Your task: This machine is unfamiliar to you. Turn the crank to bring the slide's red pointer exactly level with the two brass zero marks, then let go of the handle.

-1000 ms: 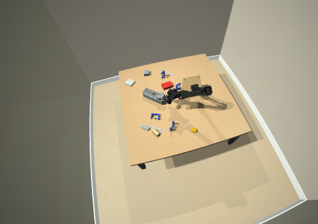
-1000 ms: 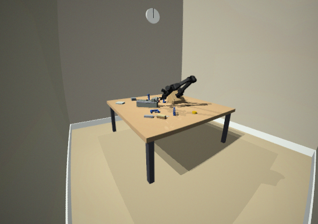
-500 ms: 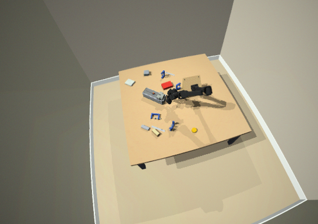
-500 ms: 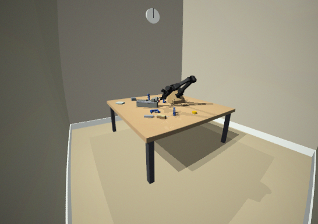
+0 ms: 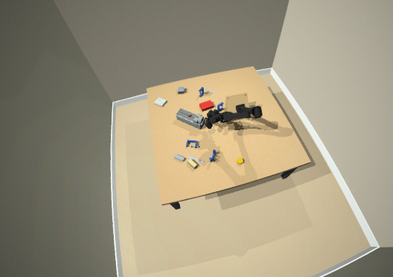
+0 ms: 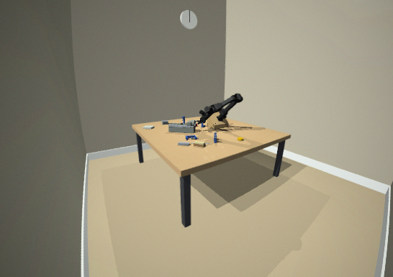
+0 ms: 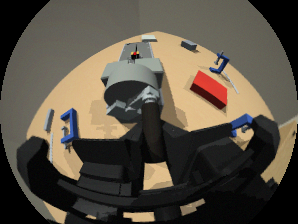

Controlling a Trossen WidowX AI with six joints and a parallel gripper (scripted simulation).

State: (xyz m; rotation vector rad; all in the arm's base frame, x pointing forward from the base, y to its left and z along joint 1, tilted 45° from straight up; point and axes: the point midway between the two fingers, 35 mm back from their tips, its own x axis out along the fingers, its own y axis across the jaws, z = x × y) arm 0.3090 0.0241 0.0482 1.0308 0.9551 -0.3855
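The red pointer lies 13 cm ahead of my gripper tip and 10 cm to the right of it. Round my gripper tip: tan block: 21 cm ahead, 34 cm to the left, 7 cm below; dark crank handle: 1 cm behind, 1 cm to the left, 3 cm above; yellow disc: 17 cm behind, 42 cm to the left, 7 cm below.
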